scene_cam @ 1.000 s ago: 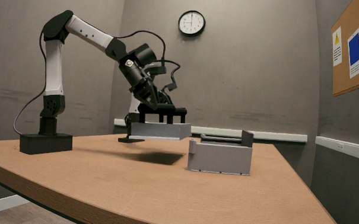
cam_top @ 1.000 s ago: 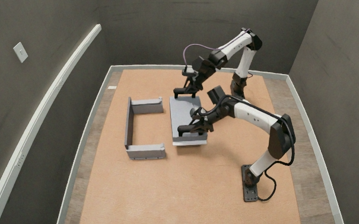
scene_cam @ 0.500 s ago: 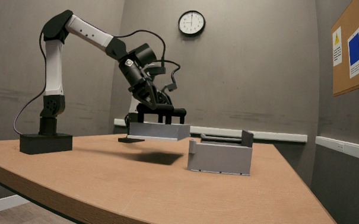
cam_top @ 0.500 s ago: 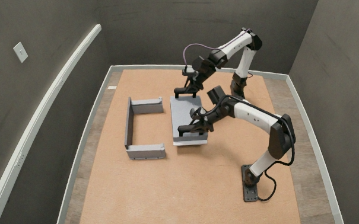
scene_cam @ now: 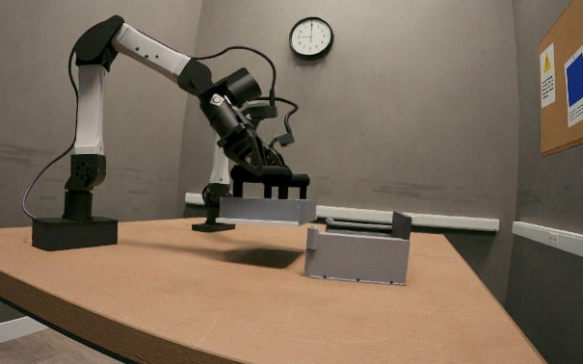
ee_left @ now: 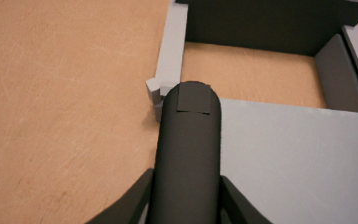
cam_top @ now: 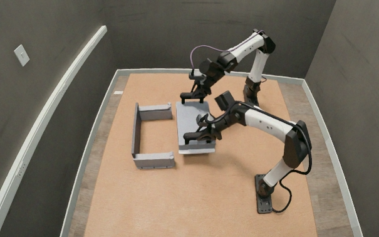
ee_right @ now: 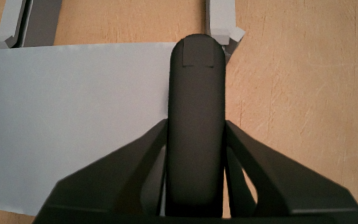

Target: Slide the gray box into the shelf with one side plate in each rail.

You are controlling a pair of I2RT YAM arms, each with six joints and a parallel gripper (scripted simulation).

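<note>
Now: right hand 120 mm to the right of the gray box, 50 mm above it and 20 mm past it. Round my right hand: back plate: 270 mm ahead, 160 mm to the left, 100 mm below.
The gray box lies 20 mm ahead of my left hand, 120 mm to the right of it and 50 mm below it. From my left hand the other things lie so: back plate (300 mm ahead, 80 mm to the right, 90 mm below).
</note>
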